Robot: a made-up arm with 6 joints.
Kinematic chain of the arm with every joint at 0, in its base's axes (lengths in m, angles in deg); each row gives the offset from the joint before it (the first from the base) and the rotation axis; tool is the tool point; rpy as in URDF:
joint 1: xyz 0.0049 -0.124 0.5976 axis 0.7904 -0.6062 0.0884
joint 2: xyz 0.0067 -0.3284 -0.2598 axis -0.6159 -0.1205 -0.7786
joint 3: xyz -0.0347 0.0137 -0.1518 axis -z
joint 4: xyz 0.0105 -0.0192 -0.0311 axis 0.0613 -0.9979 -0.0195
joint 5: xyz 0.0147 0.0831 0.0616 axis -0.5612 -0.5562 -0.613
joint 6: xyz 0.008 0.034 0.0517 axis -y
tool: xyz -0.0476 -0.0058 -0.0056 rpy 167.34 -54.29 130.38
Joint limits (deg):
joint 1: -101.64..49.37
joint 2: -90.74..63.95
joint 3: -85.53..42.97
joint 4: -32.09..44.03
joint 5: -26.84..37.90
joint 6: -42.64..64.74
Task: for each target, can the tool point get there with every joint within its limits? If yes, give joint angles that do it. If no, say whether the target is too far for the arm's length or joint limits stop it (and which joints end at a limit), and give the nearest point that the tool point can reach.
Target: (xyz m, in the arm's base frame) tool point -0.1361 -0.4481 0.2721
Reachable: yes | joints -14.30 43.25 -61.19 -2.81 28.72 -1.15
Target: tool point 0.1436 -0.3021 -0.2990
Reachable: no: too far | nearest point 0.1313 -0.2669 0.0275 | short by 0.329 m
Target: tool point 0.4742 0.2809 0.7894
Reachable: no: joint limits stop it (at a limit: joint 1, joint 4, joint 5, joint 6) | nearest point 0.2467 -0.0788 0.2915 | short by 0.655 m
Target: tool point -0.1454 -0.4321 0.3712
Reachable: yes | joints -17.19 -4.29 -72.76 -25.71 -17.13 -16.52
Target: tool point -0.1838 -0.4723 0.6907
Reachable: yes | joints -54.52 -51.39 -3.81 8.92 -14.10 -28.31
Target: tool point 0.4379 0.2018 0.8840
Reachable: no: joint limits stop it (at a limit: joint 1, joint 2, joint 4, joint 6) | nearest point -0.0626 -0.2476 0.9394 | short by 0.675 m
